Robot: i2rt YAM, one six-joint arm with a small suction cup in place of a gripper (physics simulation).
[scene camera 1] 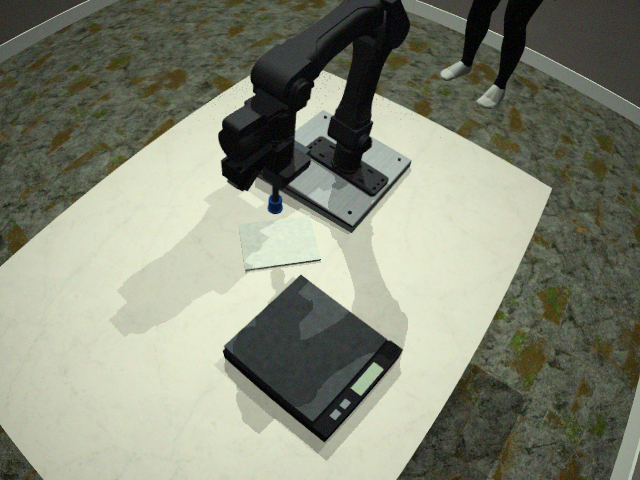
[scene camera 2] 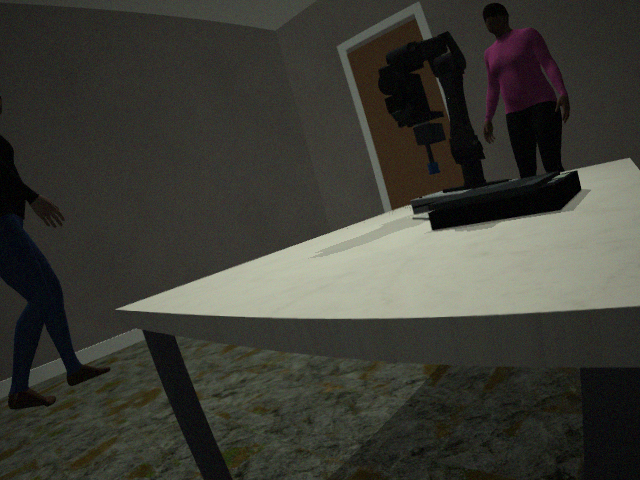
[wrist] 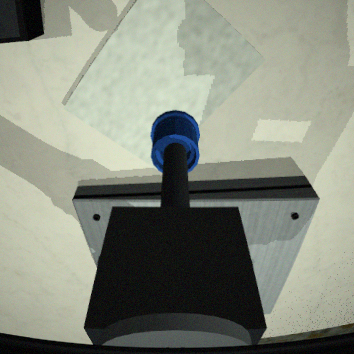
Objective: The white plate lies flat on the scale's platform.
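Where they show: hand, tool point: [scene camera 1: 275, 208] [scene camera 2: 434, 173] [wrist: 174, 132]; arm's base, link origin: [scene camera 1: 345, 166] [scene camera 2: 475, 187].
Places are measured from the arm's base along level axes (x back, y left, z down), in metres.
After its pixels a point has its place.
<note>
The white plate [scene camera 1: 281, 241] {x -0.243, y 0.017, z 0.024 m} [wrist: 145, 65] {x -0.261, y 0.024, z 0.024 m} is a thin pale square lying flat on the table between the arm's base and the scale. The black scale [scene camera 1: 305, 346] {x -0.408, y 0.209, z -0.015 m} [scene camera 2: 496, 206] {x -0.510, y 0.234, z 0.008 m} stands on the table in front of it, with a dark flat platform and a pale green display; its corner also shows in the wrist view [wrist: 19, 20] {x -0.310, y 0.111, z -0.011 m}. No plate lies on the platform. My gripper, a small blue suction cup [scene camera 1: 275, 205] [scene camera 2: 433, 167] [wrist: 175, 137] {x -0.243, y 0.001, z -0.069 m}, points down and is open, holding nothing. It hangs in the air above the table, near the plate's edge on the base side, apart from the plate.
The arm's silver base plate [scene camera 1: 330, 206] {x -0.120, y 0.047, z 0.000 m} [wrist: 280, 250] {x -0.050, y -0.132, z -0.009 m} lies close behind the white plate. The pale table [scene camera 1: 454, 232] {x 0.027, y 0.288, z 0.030 m} [scene camera 2: 361, 289] {x -0.824, y 0.190, z 0.030 m} bears everything, with shadows of the arm across it. People stand beyond the table, one in a pink top [scene camera 2: 522, 72].
</note>
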